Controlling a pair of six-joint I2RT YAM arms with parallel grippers.
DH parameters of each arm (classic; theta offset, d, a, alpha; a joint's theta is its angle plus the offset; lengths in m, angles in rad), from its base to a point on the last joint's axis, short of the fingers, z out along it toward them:
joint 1: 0 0.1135 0.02 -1.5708
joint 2: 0 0 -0.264 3.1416
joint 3: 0.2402 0 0.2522 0
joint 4: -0.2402 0 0.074 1.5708
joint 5: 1.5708 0 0 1.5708
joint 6: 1.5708 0.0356 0 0
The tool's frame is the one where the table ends.
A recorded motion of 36 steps. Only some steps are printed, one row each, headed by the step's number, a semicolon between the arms.
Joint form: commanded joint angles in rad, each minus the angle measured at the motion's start. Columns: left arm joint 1, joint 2, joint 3, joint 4, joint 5, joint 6; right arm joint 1, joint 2, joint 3, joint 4, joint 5, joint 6.
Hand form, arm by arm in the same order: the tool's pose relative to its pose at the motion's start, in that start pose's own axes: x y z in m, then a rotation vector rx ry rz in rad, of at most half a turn. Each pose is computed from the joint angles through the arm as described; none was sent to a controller.
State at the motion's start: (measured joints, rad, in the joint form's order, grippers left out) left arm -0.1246 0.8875 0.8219 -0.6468 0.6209 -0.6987; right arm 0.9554 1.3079 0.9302 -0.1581 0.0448 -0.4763
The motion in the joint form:
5: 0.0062 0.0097 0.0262 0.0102 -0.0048 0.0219; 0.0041 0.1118 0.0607 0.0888 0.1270 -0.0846
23: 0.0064 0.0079 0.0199 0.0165 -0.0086 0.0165; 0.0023 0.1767 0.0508 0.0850 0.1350 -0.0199
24: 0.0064 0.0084 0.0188 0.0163 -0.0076 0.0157; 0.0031 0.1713 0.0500 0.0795 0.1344 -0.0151
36: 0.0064 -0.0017 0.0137 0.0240 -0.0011 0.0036; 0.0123 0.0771 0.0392 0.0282 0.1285 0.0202
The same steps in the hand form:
5: -0.0058 -0.0055 -0.0029 0.0079 -0.0247 0.0341; -0.0098 -0.0073 0.0260 0.1259 0.0284 -0.0824
23: -0.0054 -0.0044 -0.0023 0.0059 -0.0284 0.0296; 0.0045 0.0001 0.0453 0.0987 0.0980 -0.0257
24: -0.0053 -0.0041 -0.0020 0.0058 -0.0266 0.0278; 0.0042 0.0002 0.0438 0.0974 0.0979 -0.0214
36: -0.0042 -0.0046 -0.0032 0.0175 -0.0303 0.0232; -0.0037 -0.0018 0.0178 0.1013 0.0610 0.0128

